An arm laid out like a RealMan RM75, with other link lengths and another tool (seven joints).
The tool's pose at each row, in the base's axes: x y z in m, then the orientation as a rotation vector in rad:
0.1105, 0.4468, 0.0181, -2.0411, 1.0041, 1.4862
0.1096, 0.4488, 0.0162, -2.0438, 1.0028, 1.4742
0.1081, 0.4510, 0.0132, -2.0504, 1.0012, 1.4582
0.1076, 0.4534, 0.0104, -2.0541, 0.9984, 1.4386
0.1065, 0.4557, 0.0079, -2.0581, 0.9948, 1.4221
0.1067, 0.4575, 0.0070, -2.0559, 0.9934, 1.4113
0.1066, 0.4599, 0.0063, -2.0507, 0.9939, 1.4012
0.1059, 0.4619, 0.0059, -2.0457, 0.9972, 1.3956
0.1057, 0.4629, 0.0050, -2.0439, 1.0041, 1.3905
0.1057, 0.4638, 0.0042, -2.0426, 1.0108, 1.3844
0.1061, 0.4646, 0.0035, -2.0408, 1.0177, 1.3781
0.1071, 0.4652, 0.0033, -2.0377, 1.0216, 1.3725
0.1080, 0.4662, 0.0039, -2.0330, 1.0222, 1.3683
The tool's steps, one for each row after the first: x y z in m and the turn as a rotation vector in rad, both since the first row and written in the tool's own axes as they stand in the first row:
0.0010, -0.0008, 0.0026, 0.0054, 0.0056, -0.0055
0.0029, -0.0013, 0.0061, 0.0107, 0.0151, -0.0125
0.0047, -0.0027, 0.0090, 0.0197, 0.0238, -0.0220
0.0062, -0.0035, 0.0122, 0.0265, 0.0314, -0.0308
0.0065, -0.0049, 0.0136, 0.0342, 0.0337, -0.0363
0.0064, -0.0065, 0.0156, 0.0436, 0.0344, -0.0405
0.0061, -0.0073, 0.0176, 0.0507, 0.0343, -0.0408
0.0066, -0.0079, 0.0187, 0.0559, 0.0370, -0.0381
0.0070, -0.0085, 0.0196, 0.0614, 0.0403, -0.0359
0.0075, -0.0094, 0.0201, 0.0673, 0.0434, -0.0336
0.0077, -0.0105, 0.0200, 0.0732, 0.0447, -0.0333
0.0070, -0.0118, 0.0199, 0.0789, 0.0436, -0.0350

